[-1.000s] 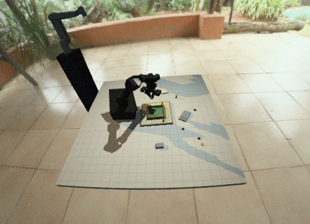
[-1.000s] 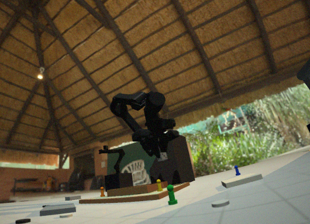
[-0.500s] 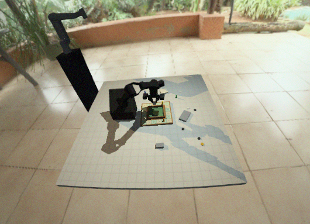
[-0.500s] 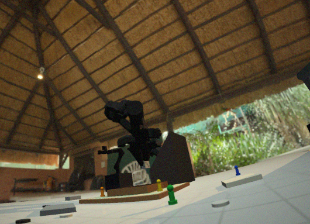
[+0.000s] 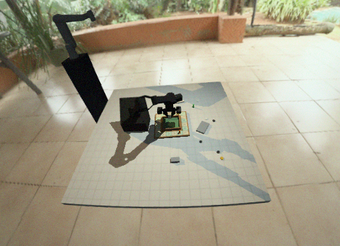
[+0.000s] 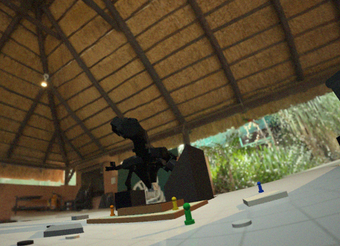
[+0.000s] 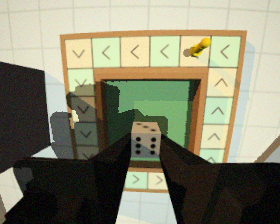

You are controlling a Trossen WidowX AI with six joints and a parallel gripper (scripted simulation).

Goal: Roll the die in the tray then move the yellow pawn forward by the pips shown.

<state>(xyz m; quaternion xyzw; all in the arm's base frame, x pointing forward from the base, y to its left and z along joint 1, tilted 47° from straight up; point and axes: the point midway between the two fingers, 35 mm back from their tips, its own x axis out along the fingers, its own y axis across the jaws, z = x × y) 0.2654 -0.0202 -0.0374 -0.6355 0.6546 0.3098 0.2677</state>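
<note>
My gripper tip is 70 mm short of the yellow pawn, 110 mm to the right of it and 60 mm above it. From my gripper tip the other things lie so: die (right at my gripper tip); then orange pawn (80 mm ahead, 110 mm to the right, 60 mm below); then green tray (10 mm ahead, 10 mm to the right, 80 mm below).
</note>
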